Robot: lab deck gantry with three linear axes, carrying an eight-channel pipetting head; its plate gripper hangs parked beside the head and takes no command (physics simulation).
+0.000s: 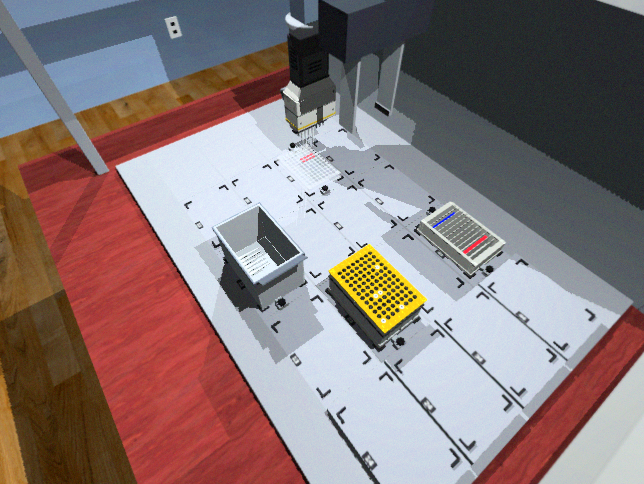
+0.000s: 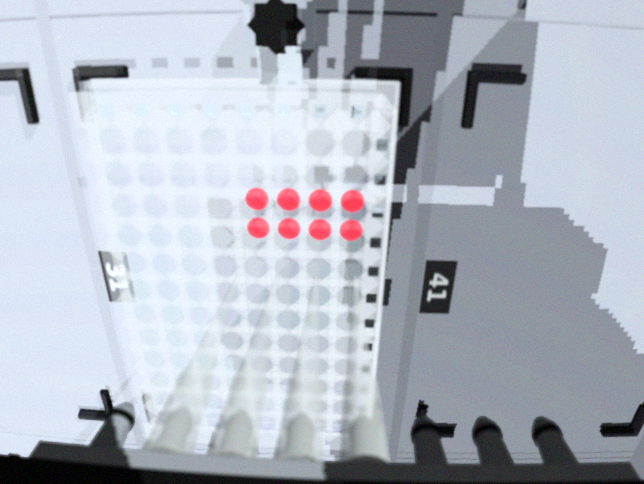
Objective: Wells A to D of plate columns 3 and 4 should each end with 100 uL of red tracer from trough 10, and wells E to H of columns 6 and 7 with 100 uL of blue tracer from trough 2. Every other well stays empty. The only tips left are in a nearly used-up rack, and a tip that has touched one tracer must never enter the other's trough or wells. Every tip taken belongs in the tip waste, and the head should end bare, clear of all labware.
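Note:
The pipetting head (image 1: 310, 101) is above the clear well plate (image 1: 322, 172) (image 2: 182, 85). Four pale tips (image 2: 299, 434) are on its middle nozzles, with no red showing in them; four nozzles are bare. Red liquid (image 1: 307, 157) (image 2: 288, 228) shows in wells A to D of columns 3 and 4. The reservoir (image 1: 425, 231) holds blue in trough 2 (image 1: 444, 220) and red in trough 10 (image 1: 475, 244). The yellow tip rack (image 1: 335, 271) holds several scattered white tips. The parked plate gripper (image 1: 368, 119) hangs beside the head, its two paddles apart, nothing between them.
The open grey waste bin (image 1: 283, 294) stands left of the yellow rack, with ribbed marks on its floor. Its tall walls rise above the deck. Black locating knobs and corner brackets (image 2: 499, 75) stand around the labware positions. A grey post (image 1: 57, 93) stands at the left deck edge.

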